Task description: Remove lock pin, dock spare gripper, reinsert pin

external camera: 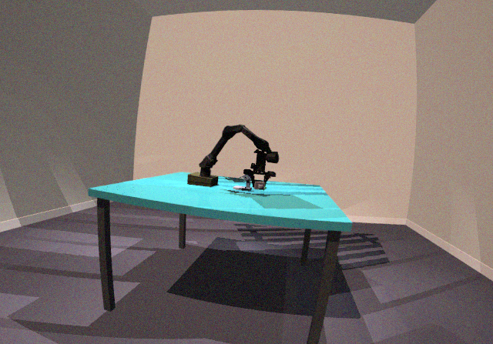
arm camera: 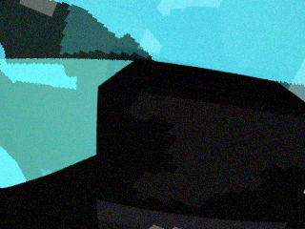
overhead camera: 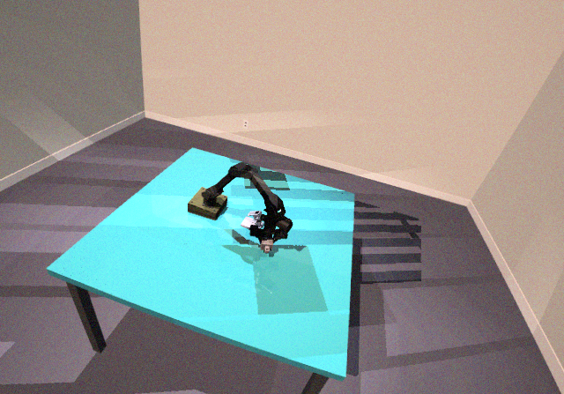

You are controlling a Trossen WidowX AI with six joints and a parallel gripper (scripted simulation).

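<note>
My gripper tip is 10 mm to the left of the spare gripper and 20 mm below it. From my gripper tip the other things lie so: mount: 90 mm behind, 170 mm to the left, 10 mm above; then green pad: 40 mm ahead, 270 mm to the left, 20 mm below.
</note>
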